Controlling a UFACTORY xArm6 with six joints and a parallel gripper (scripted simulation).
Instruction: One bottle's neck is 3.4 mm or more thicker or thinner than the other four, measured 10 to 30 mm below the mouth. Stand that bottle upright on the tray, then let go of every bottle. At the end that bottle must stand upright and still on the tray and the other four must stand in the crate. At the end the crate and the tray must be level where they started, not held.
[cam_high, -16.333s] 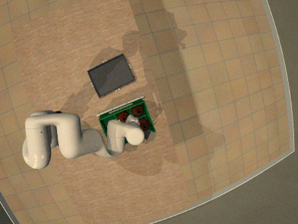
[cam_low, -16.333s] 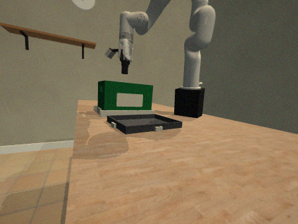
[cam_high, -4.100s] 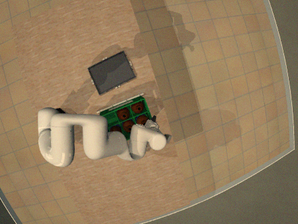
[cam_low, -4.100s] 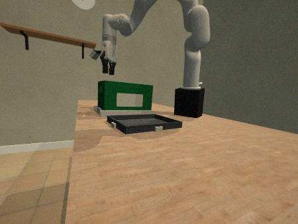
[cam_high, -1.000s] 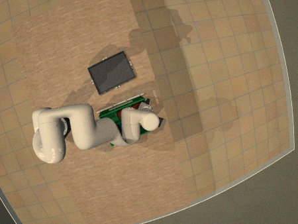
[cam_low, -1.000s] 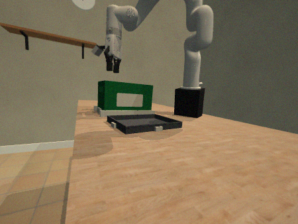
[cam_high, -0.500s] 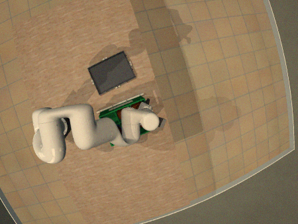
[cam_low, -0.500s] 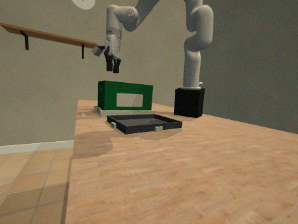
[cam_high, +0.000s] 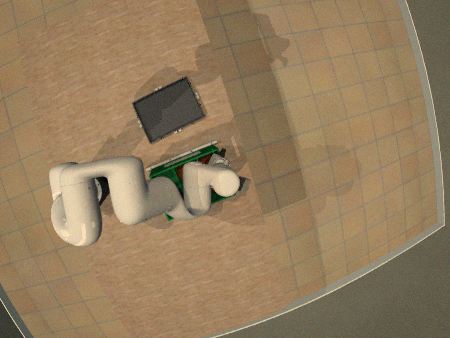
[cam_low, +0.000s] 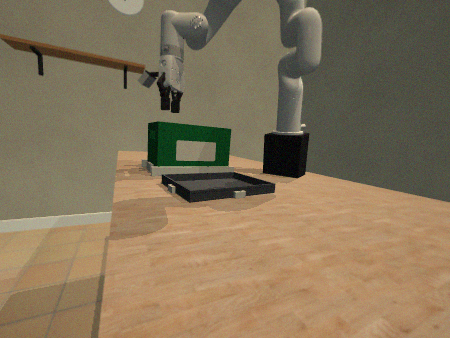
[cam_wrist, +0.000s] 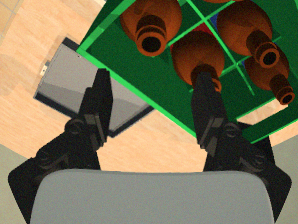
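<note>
Now: the brown bottle 9 cm behind my hand and 15 cm below it. The rest, counted from my hand: tray (5 cm behind, 25 cm to the left, 22 cm below); green crate (9 cm behind, 4 cm to the right, 15 cm below).
</note>
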